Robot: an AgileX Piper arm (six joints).
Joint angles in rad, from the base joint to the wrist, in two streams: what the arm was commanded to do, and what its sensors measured. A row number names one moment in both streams.
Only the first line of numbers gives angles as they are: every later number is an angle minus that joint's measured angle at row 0.
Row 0, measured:
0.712, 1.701, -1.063, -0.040, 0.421, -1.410
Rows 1 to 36, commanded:
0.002, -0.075, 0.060, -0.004, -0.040, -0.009
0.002, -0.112, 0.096, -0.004, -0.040, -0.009
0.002, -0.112, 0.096, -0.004, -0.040, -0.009
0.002, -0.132, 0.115, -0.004, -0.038, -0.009
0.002, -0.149, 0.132, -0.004, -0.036, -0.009
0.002, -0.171, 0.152, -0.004, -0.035, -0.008
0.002, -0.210, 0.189, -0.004, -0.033, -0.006
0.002, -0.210, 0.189, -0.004, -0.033, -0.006
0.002, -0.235, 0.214, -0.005, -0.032, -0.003
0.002, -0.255, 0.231, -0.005, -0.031, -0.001
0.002, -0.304, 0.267, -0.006, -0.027, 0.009
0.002, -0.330, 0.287, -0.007, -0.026, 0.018
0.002, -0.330, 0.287, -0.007, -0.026, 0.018
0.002, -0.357, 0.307, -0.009, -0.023, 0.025
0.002, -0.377, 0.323, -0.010, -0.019, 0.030
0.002, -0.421, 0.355, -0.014, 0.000, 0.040
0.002, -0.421, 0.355, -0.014, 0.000, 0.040
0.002, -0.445, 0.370, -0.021, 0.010, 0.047
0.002, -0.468, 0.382, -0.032, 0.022, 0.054
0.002, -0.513, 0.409, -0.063, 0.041, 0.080
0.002, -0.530, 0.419, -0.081, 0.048, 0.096
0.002, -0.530, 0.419, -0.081, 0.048, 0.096
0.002, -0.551, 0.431, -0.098, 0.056, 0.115
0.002, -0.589, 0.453, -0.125, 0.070, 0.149
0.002, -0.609, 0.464, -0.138, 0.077, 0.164
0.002, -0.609, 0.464, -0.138, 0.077, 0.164
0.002, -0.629, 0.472, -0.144, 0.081, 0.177
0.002, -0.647, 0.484, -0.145, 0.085, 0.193
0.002, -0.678, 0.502, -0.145, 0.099, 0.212
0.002, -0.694, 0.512, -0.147, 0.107, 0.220
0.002, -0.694, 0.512, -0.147, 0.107, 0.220
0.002, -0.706, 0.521, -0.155, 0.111, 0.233
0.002, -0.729, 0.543, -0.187, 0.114, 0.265
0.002, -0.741, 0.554, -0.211, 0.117, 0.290
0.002, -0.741, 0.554, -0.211, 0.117, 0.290
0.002, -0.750, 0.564, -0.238, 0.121, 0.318
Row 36, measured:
0.000, -0.717, 0.544, -0.172, 0.126, 0.252
